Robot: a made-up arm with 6 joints.
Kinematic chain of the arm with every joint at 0, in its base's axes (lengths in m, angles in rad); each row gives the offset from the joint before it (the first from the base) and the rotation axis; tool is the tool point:
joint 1: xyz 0 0 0.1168 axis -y
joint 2: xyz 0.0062 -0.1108 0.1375 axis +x
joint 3: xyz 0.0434 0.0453 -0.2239 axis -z
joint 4: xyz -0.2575 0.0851 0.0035 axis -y
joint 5: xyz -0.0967 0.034 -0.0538 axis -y
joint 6: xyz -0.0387 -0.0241 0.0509 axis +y
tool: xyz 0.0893 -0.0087 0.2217
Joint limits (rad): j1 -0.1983..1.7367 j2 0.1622..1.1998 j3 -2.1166..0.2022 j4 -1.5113..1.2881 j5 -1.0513..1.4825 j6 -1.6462..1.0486
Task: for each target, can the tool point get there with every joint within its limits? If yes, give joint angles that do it. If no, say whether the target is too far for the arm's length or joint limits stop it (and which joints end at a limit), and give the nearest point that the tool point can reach.
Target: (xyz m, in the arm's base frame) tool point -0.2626 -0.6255 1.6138
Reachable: no: too far | nearest point -0.2770 -0.1723 0.5755 | short by 1.133 m
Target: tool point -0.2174 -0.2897 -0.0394
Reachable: yes | joints 0.9976 0.7996 -0.8293 -0.7096 -0.2957 -1.4067
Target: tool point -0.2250 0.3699 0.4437
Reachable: no: joint limits stop it (at a limit: joint 1, joint 2, joint 3, joint 5, joint 6) | nearest point -0.2527 0.3210 0.3599 | short by 0.101 m
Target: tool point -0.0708 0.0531 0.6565
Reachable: no: joint limits stop it (at a limit: joint 1, joint 3, joint 4) | nearest point -0.1338 -0.0091 0.5229 | short by 0.160 m
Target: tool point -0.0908 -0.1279 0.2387
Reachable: yes | joints 0.2394 0.6556 -1.2622 -1.2150 -0.6848 -1.3413
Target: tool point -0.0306 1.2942 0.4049
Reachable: no: too far | nearest point -0.1648 0.5458 0.2279 | short by 0.781 m
